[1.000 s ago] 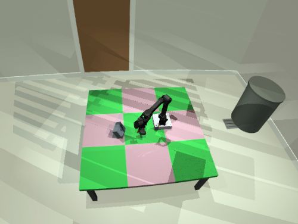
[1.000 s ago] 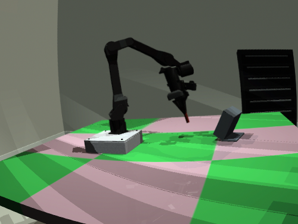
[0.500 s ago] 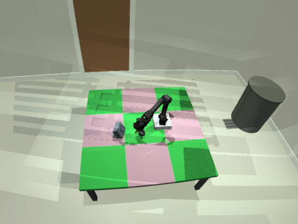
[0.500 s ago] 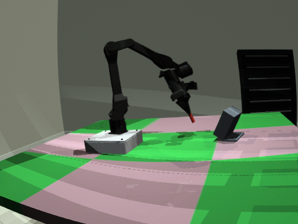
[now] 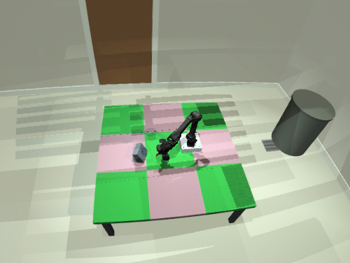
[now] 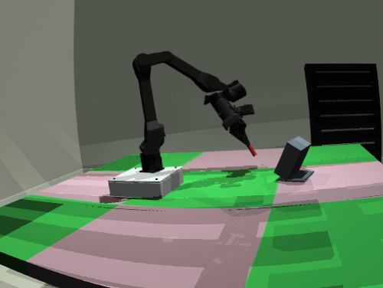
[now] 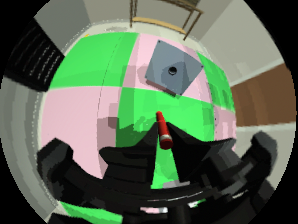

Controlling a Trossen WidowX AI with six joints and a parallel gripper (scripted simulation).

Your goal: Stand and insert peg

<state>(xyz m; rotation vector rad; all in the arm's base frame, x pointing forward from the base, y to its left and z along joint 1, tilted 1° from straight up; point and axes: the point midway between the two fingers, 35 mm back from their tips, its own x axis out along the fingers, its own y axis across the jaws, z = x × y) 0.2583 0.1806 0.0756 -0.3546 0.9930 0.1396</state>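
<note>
Now: the sloped panel 170 mm ahead of my gripper tip, 10 mm to the right of it and 40 mm below it. From my gripper tip the other things lie so: red peg: 10 mm behind, 10 mm above.
</note>
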